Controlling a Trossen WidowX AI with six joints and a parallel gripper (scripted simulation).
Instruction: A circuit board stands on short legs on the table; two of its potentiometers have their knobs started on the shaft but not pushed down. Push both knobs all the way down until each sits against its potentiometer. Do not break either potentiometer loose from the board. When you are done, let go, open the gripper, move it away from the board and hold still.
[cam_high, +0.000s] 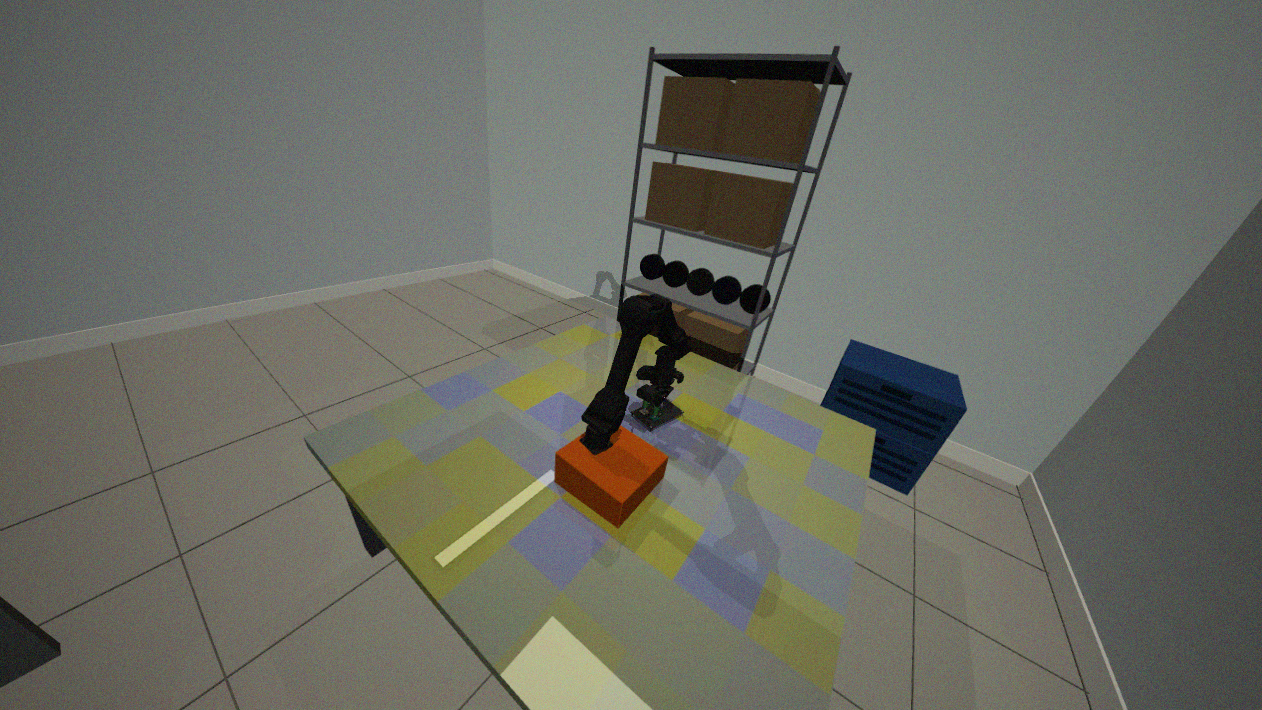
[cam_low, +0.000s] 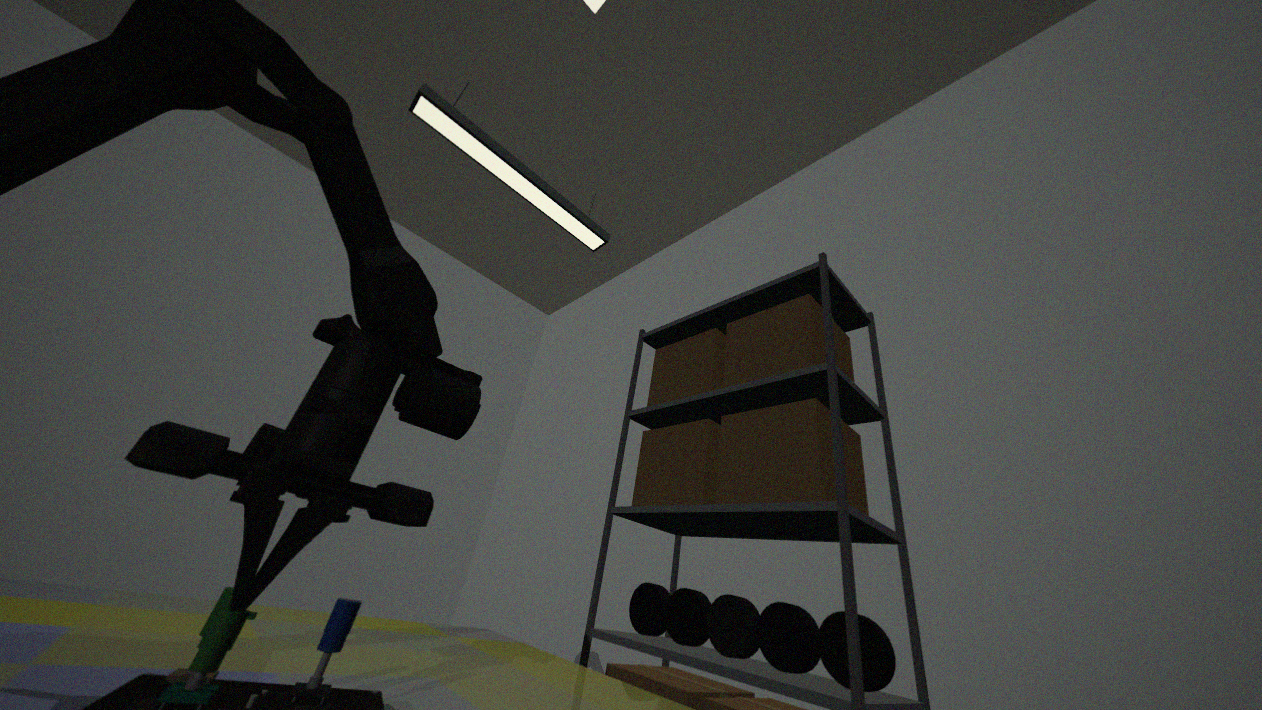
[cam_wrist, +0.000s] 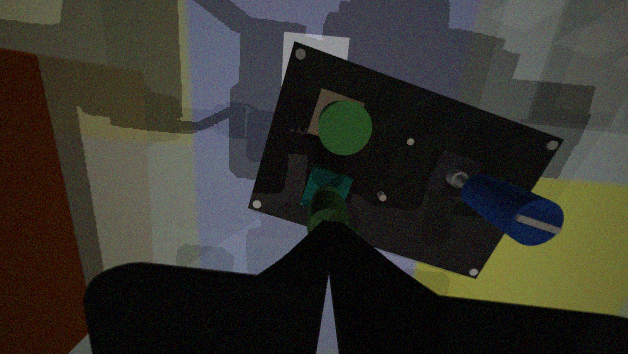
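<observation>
My gripper tip is now 1 cm above the green knob. The rest, counted from my gripper tip: blue knob 7 cm ahead, 3 cm to the left.
</observation>
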